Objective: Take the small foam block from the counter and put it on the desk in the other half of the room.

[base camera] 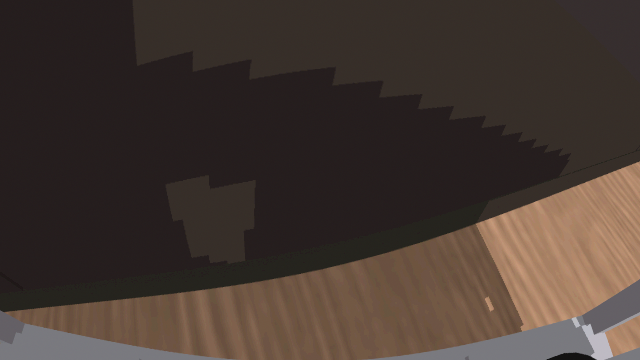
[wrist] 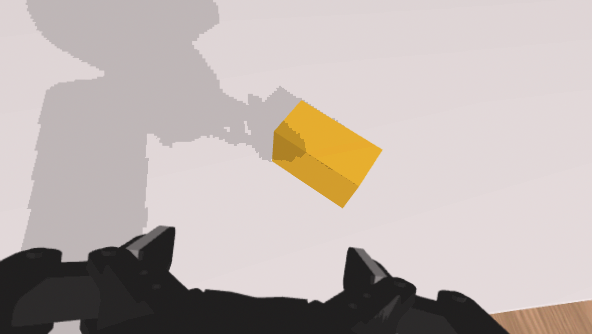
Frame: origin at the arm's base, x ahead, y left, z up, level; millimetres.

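Seen in the pictures: gripper, between the fingertips: (wrist: 261,256).
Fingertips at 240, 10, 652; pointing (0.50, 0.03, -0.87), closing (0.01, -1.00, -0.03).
Observation:
A point is followed by its place in that frame, as x, y, z.
The small foam block (wrist: 327,147) {354, -32, 573} is a yellow-orange box lying on the pale top of the counter (wrist: 465,215) {330, -193, 513} in the wrist view, right of the middle. A shadow covers its left end. My gripper (wrist: 261,256) {240, 10, 652} is open and empty, its two black fingers spread at the bottom of the wrist view. The block is apart from the fingers, ahead of them and a little to the right. The block and the gripper do not show in the base camera view. The desk cannot be made out in either view.
A dark panel (base camera: 320,160) {215, -11, -172} fills much of the base camera view, close in front. Wooden floor (base camera: 565,260) {251, -341, -397} runs along its lower edge, with part of the grey base (base camera: 150,350) {150, 105, -287} at the bottom. The counter's edge and wooden floor (wrist: 555,320) {321, -1080, -396} show at the wrist view's lower right.

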